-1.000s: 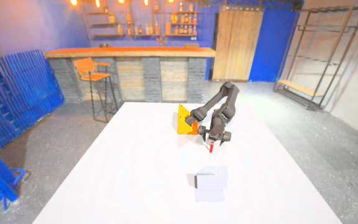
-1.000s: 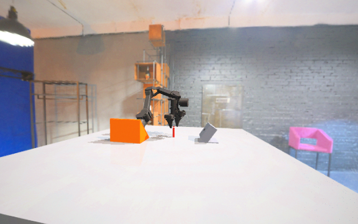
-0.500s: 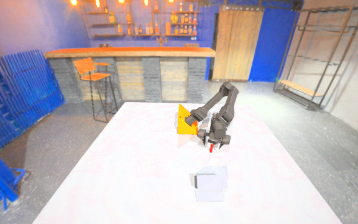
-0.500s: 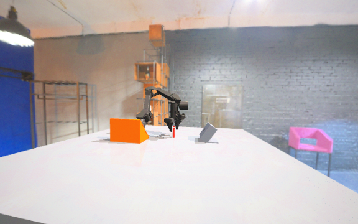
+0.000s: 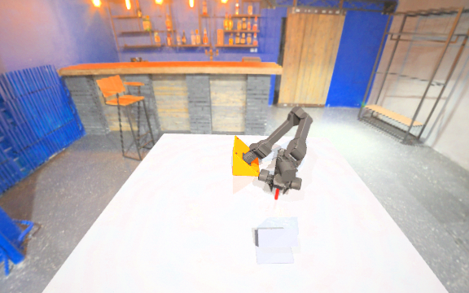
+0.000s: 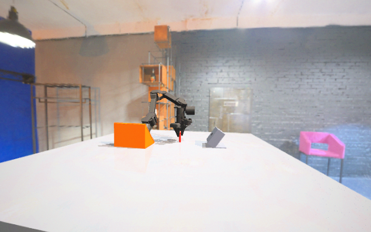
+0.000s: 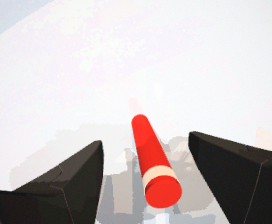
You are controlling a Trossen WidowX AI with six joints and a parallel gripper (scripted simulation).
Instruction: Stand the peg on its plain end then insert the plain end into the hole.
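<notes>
Now: the grey sloped panel 240 mm ahead of my gripper tip, 40 mm to the right of it and 20 mm above it. Also, from my gripper tip: red peg (20 mm above).
</notes>
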